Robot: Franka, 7 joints.
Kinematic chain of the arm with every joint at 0, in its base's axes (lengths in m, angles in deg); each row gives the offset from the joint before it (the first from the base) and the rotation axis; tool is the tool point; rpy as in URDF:
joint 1: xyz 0 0 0.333 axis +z
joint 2: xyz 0 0 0 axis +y
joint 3: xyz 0 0 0.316 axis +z
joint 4: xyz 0.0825 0 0 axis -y
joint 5: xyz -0.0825 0 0.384 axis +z
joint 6: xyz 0 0 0 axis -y
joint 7: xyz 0.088 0 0 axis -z
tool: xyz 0 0 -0.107 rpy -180 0 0
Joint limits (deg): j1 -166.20..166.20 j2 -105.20..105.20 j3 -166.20..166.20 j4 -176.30..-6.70 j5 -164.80..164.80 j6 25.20..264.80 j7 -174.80..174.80
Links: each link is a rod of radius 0.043 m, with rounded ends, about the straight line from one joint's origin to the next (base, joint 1, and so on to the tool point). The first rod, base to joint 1, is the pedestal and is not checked.
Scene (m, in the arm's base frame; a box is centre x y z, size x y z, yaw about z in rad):
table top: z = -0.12
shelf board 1: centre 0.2 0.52 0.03 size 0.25 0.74 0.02 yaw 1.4
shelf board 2: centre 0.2 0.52 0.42 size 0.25 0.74 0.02 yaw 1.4
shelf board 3: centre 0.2 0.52 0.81 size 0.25 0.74 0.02 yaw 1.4
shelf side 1: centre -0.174 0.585 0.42 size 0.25 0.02 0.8 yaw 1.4
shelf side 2: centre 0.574 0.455 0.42 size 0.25 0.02 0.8 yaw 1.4
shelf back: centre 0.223 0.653 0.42 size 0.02 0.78 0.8 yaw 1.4
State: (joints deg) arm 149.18 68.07 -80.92 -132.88 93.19 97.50 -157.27
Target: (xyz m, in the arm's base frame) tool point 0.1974 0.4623 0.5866
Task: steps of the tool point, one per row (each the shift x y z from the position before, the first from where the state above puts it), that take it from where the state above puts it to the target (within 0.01 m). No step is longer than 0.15 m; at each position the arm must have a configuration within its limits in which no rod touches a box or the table.
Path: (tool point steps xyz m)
1: -0.0117 -0.0932 0.0037
2: -0.0213 -0.0988 -0.0037
3: 0.0463 0.0275 0.0822
4: 0.0266 0.0088 0.0992
5: 0.0011 -0.0118 0.1076
6: -0.0267 -0.0335 0.1053
7: 0.0215 0.0982 0.0082
8: 0.0125 0.0991 -0.0081

